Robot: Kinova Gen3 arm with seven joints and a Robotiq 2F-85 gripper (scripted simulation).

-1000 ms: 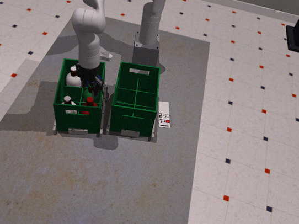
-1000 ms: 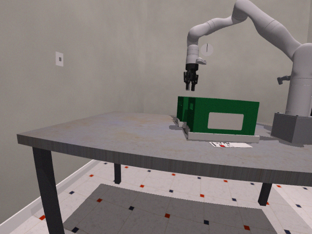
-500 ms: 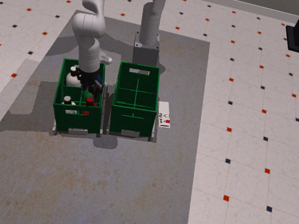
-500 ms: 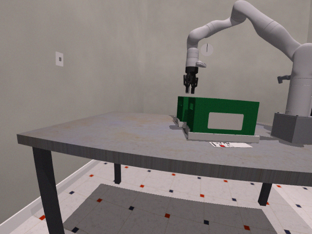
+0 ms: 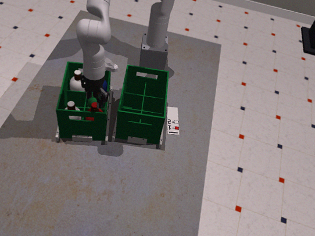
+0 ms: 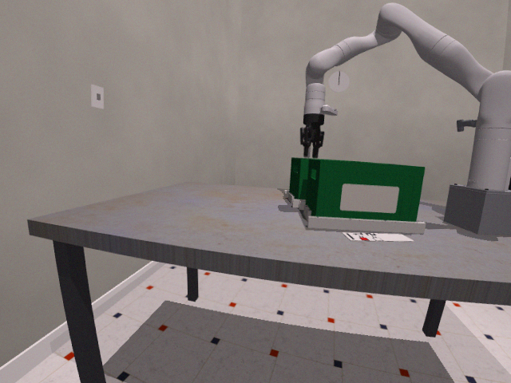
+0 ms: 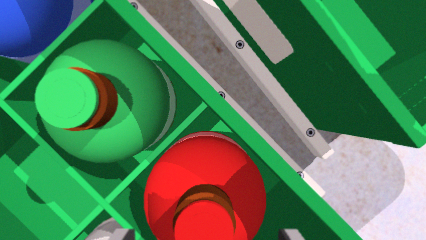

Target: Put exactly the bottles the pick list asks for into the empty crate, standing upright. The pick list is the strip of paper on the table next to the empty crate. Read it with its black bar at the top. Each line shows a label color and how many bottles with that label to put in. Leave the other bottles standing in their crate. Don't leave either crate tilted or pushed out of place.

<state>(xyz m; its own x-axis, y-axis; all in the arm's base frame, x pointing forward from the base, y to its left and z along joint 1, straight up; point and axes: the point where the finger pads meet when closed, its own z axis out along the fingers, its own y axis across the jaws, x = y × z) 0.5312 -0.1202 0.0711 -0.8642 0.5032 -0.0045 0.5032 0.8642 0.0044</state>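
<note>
Now: hand 110 mm above the red-label bottle. From my hand the other things lie so: green bottle (110 mm below, 80 mm behind, 20 mm to the right); then blue bottle (170 mm behind, 110 mm below, 40 mm to the right); then pick list (310 mm to the left, 190 mm below, 170 mm behind).
</note>
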